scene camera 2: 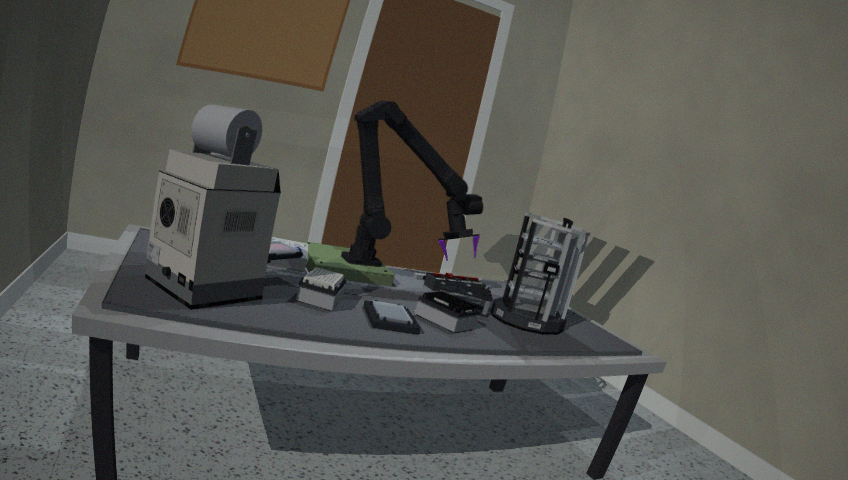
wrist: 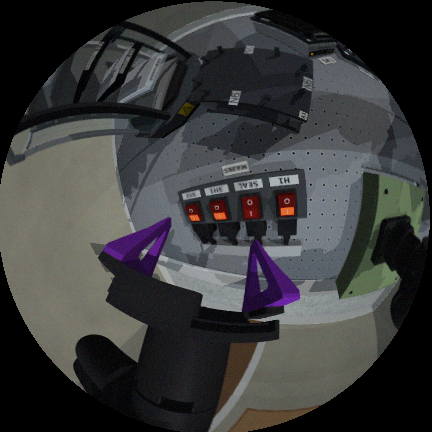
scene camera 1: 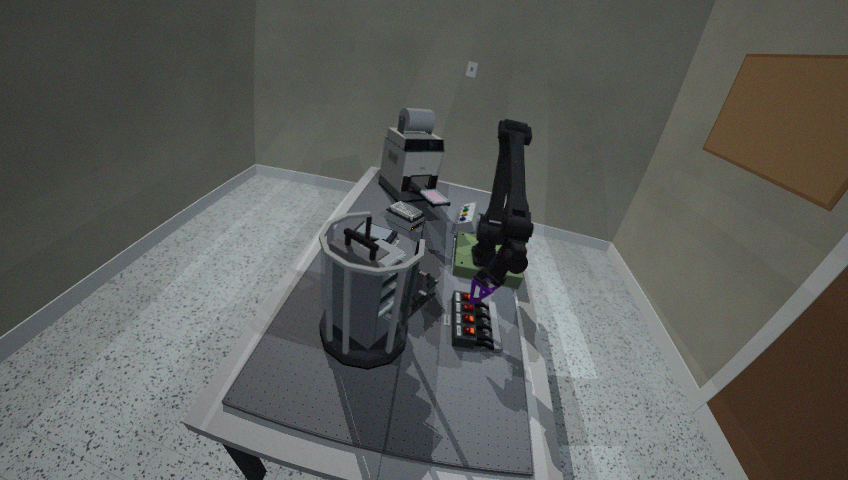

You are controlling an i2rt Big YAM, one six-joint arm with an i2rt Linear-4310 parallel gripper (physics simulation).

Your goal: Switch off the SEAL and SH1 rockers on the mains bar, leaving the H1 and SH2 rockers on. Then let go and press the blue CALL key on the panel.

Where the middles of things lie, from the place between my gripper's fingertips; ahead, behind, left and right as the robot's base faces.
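My gripper is 70 mm below the tall cylindrical plate rack [scene camera 1: 365, 306], and I see that my gripper is also 310 mm short of the rack and 100 mm to the right of it.
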